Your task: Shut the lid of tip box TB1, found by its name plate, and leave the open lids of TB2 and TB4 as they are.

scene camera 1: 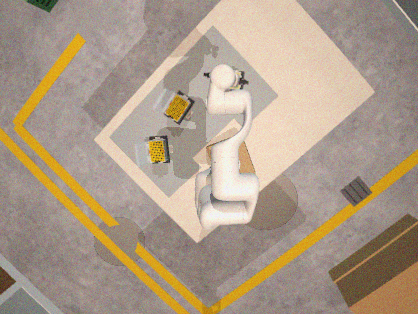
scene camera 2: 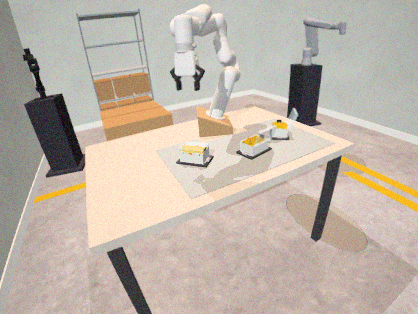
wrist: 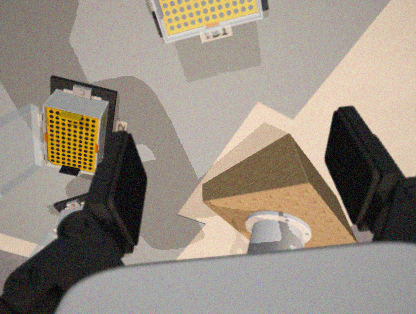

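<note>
My gripper is wide open and empty, high above the table. A white tip box with a yellow rack has its clear lid down; in scene camera 1 the arm mostly covers it. Its name plate is too blurred to read. The middle tip box has its clear lid open. The far tip box also has its lid open; it is mostly hidden behind the left finger in the wrist view.
The boxes stand on a grey mat on the pale table. The arm stands on a wooden base block. Black pedestals and cardboard boxes stand beyond the table.
</note>
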